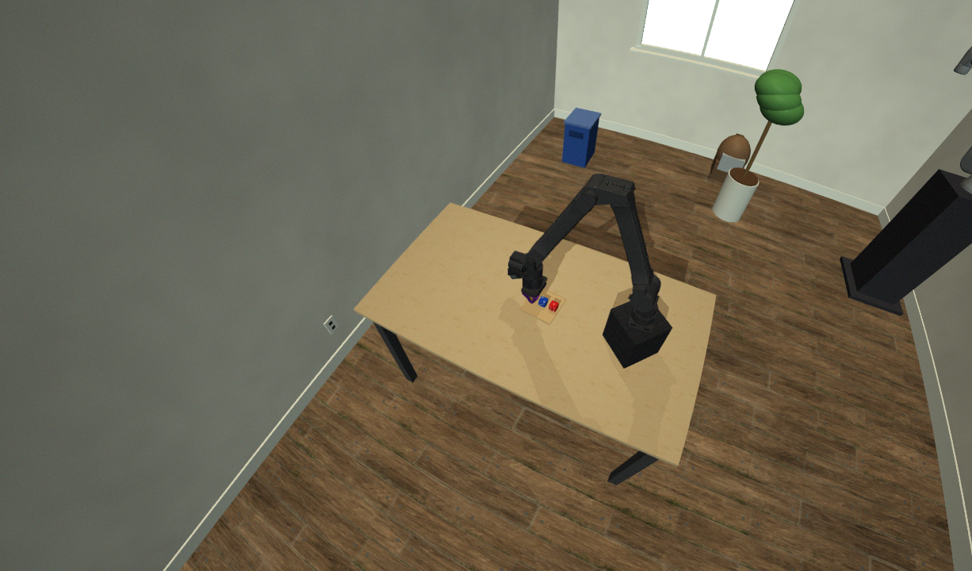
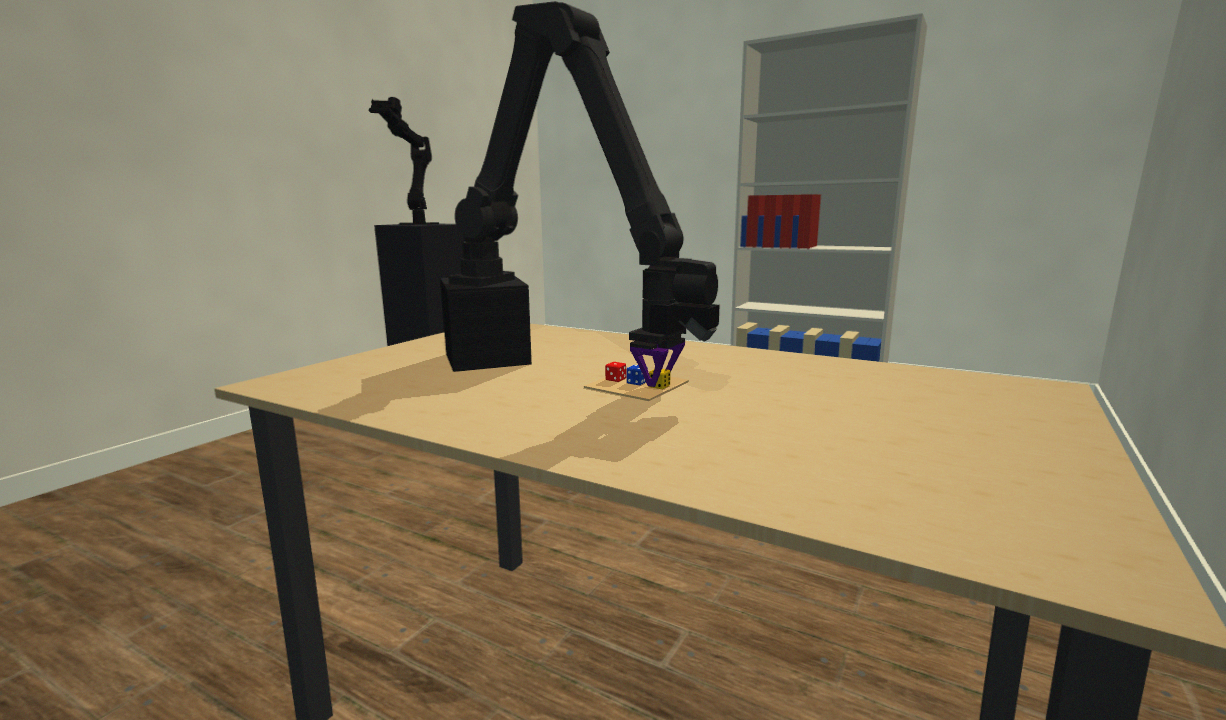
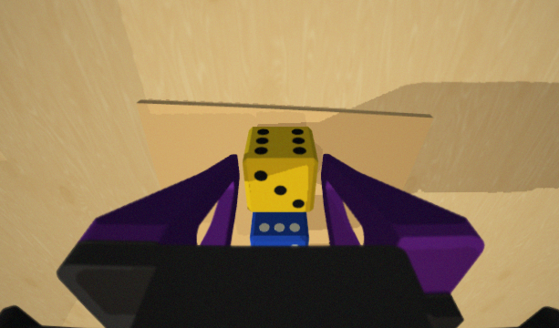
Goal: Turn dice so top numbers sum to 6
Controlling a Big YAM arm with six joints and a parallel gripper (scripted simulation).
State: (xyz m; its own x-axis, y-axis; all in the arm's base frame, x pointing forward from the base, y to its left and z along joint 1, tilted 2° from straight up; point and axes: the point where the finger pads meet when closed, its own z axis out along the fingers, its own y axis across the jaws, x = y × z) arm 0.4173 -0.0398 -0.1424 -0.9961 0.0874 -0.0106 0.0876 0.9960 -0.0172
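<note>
The yellow die lies right at my hand. The rest, counted from my hand: blue die 40 mm behind; then red die 90 mm behind, 10 mm to the left; then tan mat 40 mm behind, 20 mm below.
</note>
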